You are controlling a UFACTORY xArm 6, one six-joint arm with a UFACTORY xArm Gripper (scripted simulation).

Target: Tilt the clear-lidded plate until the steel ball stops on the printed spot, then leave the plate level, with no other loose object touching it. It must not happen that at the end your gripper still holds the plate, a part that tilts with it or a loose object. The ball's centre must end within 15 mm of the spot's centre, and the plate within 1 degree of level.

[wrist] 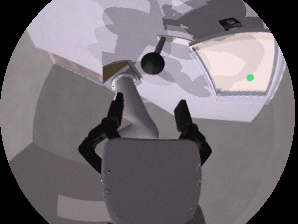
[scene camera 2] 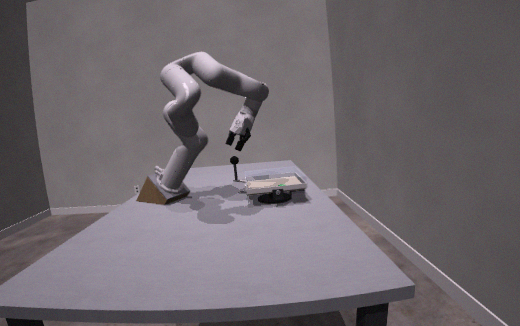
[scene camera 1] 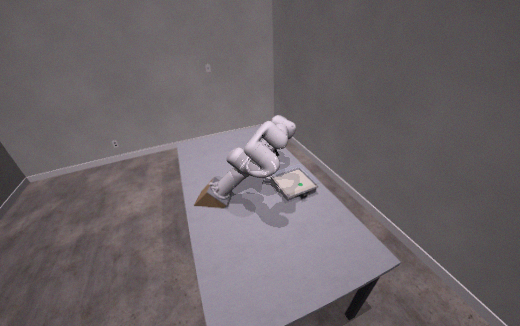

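I can see my own gripper here, and there's a clear-lidded plate that I can see as well.
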